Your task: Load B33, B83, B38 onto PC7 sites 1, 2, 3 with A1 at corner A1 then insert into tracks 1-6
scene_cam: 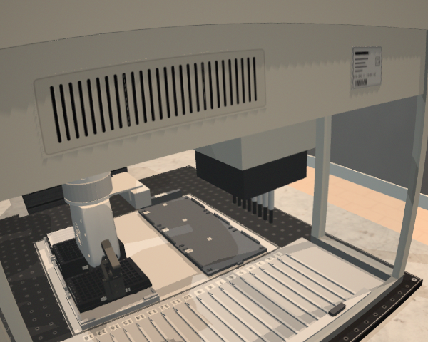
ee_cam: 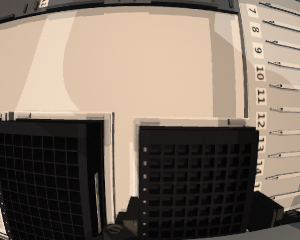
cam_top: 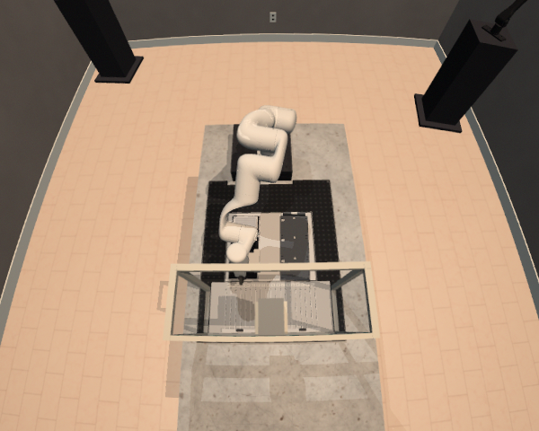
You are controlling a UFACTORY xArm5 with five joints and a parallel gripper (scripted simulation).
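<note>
Right now my hand is 220 mm to the right of the plate carrier, 150 mm past it and 30 mm above it. Also, from my hand: plate: 10 mm below.
</note>
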